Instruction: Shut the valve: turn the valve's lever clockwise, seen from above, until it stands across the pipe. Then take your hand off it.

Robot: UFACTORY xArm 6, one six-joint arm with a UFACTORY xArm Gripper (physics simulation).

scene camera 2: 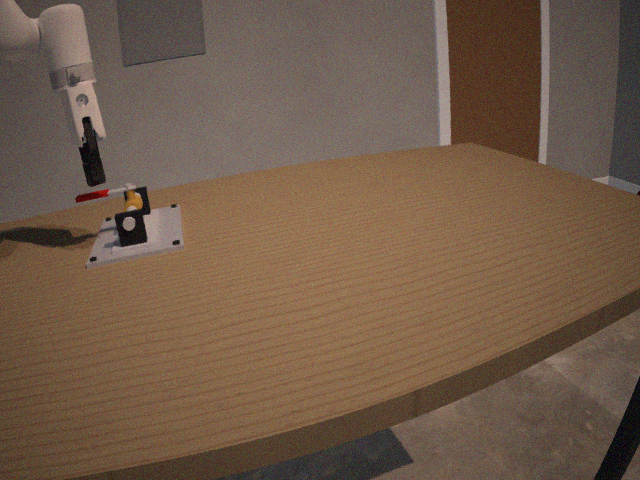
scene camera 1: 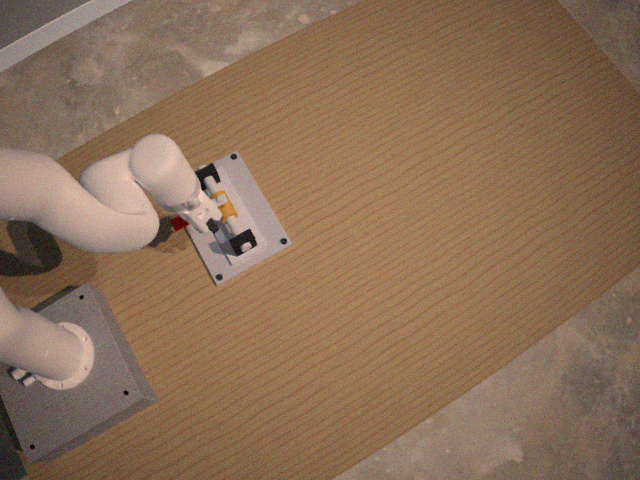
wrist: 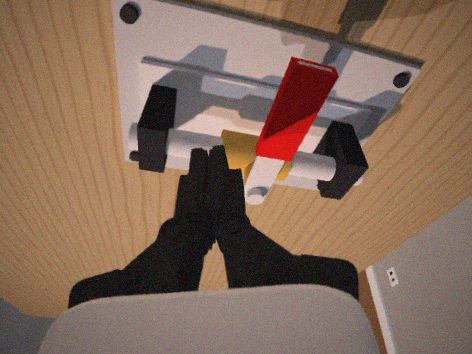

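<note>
The valve has a yellow body (scene camera 1: 227,209) (scene camera 2: 133,200) (wrist: 237,146) on a pale pipe (scene camera 1: 232,223) (scene camera 2: 129,223) (wrist: 185,142). Its lever, with a red handle (scene camera 1: 179,223) (scene camera 2: 92,195) (wrist: 300,110), stands about square across the pipe and points toward the arm's side. In scene camera 1, the arm hides the lever's middle. My gripper (scene camera 1: 212,225) (scene camera 2: 96,183) (wrist: 213,166) is shut and empty. Its fingertips are above the lever's height in scene camera 2 and to the left of the lever in the wrist view, with a gap between them and the lever.
Two black blocks (scene camera 1: 243,241) (scene camera 2: 131,232) (wrist: 152,135) hold the pipe on a grey plate (scene camera 1: 256,205) (scene camera 2: 166,227) (wrist: 250,42). The plate lies on the wooden table (scene camera 1: 392,206) (scene camera 2: 361,258) (wrist: 60,150). The arm's grey base plate (scene camera 1: 103,356) is at the lower left in scene camera 1.
</note>
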